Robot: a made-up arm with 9 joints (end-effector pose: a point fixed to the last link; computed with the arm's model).
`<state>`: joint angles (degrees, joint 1 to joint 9).
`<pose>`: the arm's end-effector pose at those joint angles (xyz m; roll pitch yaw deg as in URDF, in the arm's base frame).
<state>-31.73 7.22 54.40 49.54 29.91 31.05 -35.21 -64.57 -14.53</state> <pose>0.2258 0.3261 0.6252 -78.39 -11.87 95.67</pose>
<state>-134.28 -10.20 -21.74 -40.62 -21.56 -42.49 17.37 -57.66 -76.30</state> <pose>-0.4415 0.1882 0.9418 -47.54 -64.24 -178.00</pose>
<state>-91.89 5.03 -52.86 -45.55 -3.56 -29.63 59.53 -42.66 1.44</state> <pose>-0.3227 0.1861 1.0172 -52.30 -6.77 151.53</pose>
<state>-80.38 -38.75 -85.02 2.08 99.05 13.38 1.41 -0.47 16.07</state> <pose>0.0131 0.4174 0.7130 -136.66 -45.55 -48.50</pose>
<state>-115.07 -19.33 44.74 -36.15 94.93 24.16 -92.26 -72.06 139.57</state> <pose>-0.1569 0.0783 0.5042 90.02 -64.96 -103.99</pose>
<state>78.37 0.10 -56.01 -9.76 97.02 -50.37 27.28 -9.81 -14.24</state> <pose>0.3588 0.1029 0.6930 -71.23 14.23 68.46</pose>
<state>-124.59 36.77 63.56 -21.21 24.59 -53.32 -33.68 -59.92 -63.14</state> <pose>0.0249 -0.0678 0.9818 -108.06 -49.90 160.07</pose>
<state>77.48 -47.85 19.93 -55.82 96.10 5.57 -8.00 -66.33 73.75</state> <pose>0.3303 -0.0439 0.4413 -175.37 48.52 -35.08</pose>
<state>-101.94 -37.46 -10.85 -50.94 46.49 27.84 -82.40 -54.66 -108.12</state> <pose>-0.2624 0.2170 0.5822 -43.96 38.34 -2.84</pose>
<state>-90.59 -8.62 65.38 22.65 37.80 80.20 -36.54 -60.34 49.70</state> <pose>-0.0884 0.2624 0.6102 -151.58 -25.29 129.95</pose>
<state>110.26 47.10 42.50 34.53 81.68 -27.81 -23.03 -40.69 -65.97</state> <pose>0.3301 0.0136 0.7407 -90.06 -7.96 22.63</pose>
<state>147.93 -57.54 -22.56 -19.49 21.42 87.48 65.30 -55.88 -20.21</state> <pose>-0.2087 -0.5350 0.2636 -19.05 -14.87 -4.35</pose>
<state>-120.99 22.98 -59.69 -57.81 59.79 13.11 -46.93 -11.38 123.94</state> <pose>0.1156 -0.1178 0.5416 136.77 -47.13 -39.97</pose>
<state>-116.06 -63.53 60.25 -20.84 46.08 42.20 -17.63 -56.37 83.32</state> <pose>-0.3899 0.4376 0.3500 179.97 20.71 104.25</pose>
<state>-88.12 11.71 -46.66 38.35 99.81 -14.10 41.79 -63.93 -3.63</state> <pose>-0.2606 0.0147 0.5558 13.67 26.27 -74.66</pose>
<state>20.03 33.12 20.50 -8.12 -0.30 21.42 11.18 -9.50 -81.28</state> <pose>0.1882 0.1682 1.0579 -142.37 -4.07 104.55</pose>
